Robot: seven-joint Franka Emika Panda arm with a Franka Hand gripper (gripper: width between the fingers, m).
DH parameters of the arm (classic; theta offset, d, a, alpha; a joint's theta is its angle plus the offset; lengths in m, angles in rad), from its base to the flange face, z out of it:
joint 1: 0 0.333 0 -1.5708
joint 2: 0 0 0 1.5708
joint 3: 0 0.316 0.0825 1.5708
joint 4: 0 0 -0.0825 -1.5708
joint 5: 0 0.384 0 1.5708
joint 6: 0 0 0.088 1.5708
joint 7: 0 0.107 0 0
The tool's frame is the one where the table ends.
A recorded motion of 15 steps. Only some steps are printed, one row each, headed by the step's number.
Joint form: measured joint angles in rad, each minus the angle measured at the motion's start. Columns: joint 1, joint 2, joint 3, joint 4, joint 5, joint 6, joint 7.
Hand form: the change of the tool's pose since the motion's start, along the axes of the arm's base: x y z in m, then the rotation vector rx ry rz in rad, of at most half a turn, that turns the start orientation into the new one. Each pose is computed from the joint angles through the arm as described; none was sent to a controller.
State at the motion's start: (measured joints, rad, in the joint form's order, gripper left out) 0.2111 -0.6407 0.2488 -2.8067 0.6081 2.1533 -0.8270
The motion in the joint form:
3: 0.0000 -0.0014 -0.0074 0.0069 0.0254 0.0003 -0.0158
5: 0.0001 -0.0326 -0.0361 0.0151 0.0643 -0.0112 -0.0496
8: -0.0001 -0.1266 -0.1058 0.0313 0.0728 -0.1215 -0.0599
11: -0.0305 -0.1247 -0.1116 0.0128 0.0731 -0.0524 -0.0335
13: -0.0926 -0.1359 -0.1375 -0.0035 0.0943 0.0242 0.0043
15: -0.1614 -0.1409 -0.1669 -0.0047 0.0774 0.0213 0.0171
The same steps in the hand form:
3: 0.0023 0.0001 0.0044 0.0286 -0.0062 -0.0046
5: 0.0047 -0.0049 0.0196 0.0885 -0.0334 -0.0114
8: -0.0035 -0.0191 0.0530 0.1662 -0.0345 -0.0080
11: 0.0058 -0.0345 0.0491 0.1612 -0.0693 -0.0988
13: 0.0189 -0.0658 0.0524 0.1879 -0.1169 -0.2593
15: 0.0252 -0.0966 0.0540 0.1903 -0.1197 -0.3516

